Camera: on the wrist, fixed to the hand. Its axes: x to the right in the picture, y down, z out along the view.
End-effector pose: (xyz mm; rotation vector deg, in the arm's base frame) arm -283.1 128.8 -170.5 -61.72 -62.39 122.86
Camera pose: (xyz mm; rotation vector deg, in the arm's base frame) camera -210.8 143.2 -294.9 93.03 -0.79 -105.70
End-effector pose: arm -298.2 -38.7 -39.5 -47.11 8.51 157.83
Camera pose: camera -282.6 -138.7 -142.7 32.52 -32.51 -100.89
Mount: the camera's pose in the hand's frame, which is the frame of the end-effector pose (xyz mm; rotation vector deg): 22.3 89.4 -111.4 -0.20 9.84 87.79
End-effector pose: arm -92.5 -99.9 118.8 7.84 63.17 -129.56
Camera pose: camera -78.5 -69.4 -21.8 48.48 35.69 -49.08
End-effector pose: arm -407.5 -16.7 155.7 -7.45 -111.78 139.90
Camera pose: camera -417.9 73.2 43.0 72.77 58.42 -78.07
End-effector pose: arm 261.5 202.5 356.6 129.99 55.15 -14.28
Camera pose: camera 331.4 239.8 477.5 136.04 -47.89 34.76
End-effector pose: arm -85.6 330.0 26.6 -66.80 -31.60 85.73
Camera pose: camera -27.3 297.6 -101.6 100.02 -38.21 -141.03
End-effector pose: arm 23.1 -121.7 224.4 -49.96 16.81 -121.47
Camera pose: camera -8.3 -205.8 111.1 -12.34 42.68 -41.99
